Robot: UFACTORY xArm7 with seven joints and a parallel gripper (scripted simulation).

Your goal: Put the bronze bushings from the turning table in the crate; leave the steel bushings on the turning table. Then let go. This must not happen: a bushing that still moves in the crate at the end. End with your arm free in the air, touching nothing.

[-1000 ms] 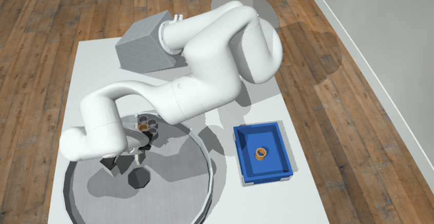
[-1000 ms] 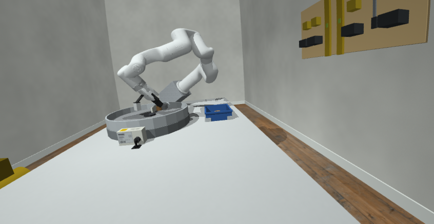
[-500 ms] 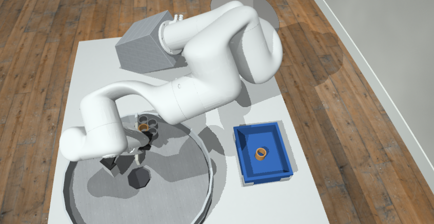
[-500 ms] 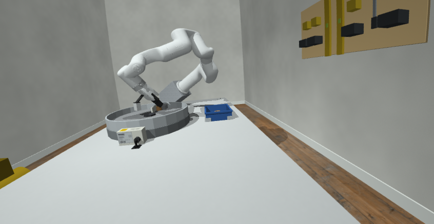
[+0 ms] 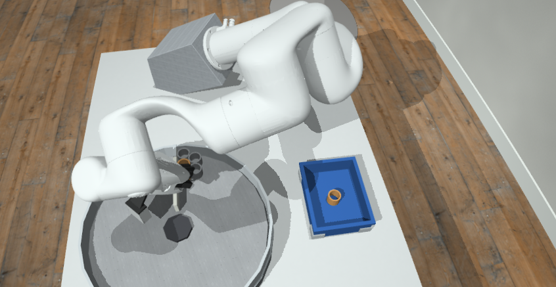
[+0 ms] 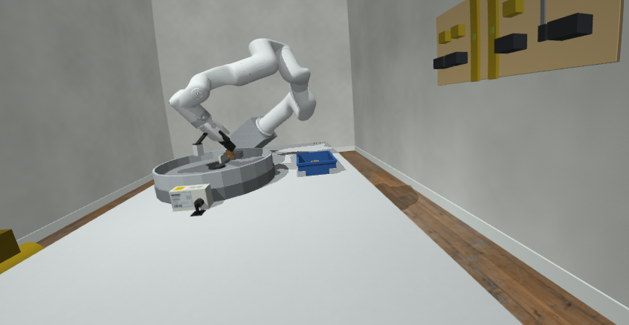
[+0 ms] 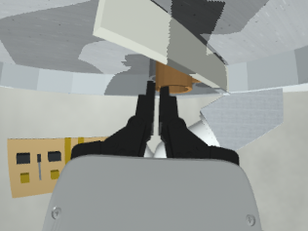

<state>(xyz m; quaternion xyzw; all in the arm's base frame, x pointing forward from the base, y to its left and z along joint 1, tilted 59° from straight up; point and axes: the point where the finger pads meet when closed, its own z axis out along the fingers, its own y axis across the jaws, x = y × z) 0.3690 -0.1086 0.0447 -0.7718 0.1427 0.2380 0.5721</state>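
The blue crate is 1 cm behind my hand, 36 cm to the left of it and 9 cm below it. Also, from my hand: turning table (11 cm ahead, 6 cm below).
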